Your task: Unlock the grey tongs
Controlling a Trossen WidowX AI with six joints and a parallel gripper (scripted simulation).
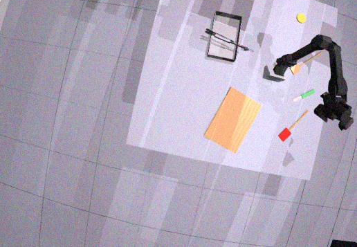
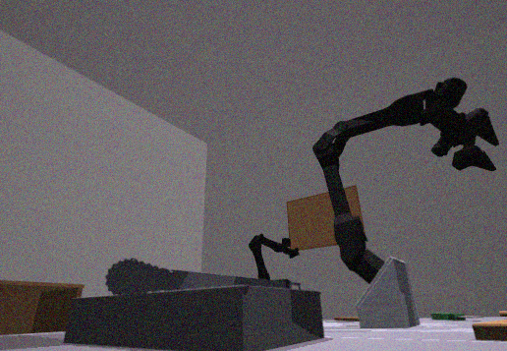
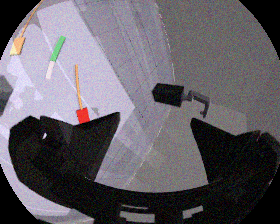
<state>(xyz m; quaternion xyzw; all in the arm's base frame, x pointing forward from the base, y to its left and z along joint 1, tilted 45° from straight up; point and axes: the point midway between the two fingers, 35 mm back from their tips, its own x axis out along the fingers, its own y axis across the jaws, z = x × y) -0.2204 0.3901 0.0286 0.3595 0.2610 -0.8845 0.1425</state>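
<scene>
The roasting tin lies 62 cm ahead of my gripper tip, 43 cm to the right of it and 34 cm below it. Round my gripper tip: yellow disc 74 cm to the right, 36 cm below, 10 cm ahead; wooden board 44 cm ahead, 36 cm below, 9 cm to the left; red spatula 36 cm below, 4 cm to the left, 2 cm ahead.
</scene>
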